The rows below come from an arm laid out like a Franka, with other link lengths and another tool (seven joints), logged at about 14 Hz.
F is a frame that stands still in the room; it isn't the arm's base.
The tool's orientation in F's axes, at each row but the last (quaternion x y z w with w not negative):
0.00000 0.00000 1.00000 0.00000
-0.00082 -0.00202 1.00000 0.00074
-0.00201 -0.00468 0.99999 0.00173
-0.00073 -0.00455 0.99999 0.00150
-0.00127 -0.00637 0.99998 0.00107
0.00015 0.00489 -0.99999 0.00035
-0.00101 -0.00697 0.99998 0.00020
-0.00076 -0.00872 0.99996 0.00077
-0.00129 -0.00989 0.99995 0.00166
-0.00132 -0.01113 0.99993 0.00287
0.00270 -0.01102 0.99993 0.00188
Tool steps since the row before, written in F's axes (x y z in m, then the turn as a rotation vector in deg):
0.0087 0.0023 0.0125 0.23 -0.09 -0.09
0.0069 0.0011 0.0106 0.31 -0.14 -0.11
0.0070 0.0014 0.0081 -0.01 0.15 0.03
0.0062 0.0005 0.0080 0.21 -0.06 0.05
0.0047 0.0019 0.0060 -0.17 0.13 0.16
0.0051 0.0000 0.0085 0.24 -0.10 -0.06
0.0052 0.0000 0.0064 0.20 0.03 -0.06
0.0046 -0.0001 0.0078 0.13 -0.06 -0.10
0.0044 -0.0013 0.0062 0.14 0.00 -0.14
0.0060 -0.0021 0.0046 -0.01 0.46 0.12
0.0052 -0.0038 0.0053 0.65 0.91 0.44
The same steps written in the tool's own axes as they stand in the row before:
-0.0087 -0.0023 0.0125 -0.23 0.09 -0.09
-0.0069 -0.0012 0.0106 -0.31 0.14 -0.11
-0.0070 -0.0015 0.0081 0.01 -0.15 0.03
-0.0062 -0.0006 0.0080 -0.21 0.06 0.05
-0.0047 -0.0020 0.0060 0.17 -0.13 0.16
-0.0051 -0.0001 0.0085 -0.24 0.10 -0.06
-0.0052 -0.0001 0.0064 -0.20 -0.03 -0.06
-0.0046 0.0000 0.0078 -0.13 0.06 -0.10
-0.0044 0.0012 0.0062 -0.14 0.00 -0.14
-0.0060 0.0020 0.0046 0.01 -0.46 0.11
-0.0052 0.0037 0.0054 -0.64 -0.92 0.42

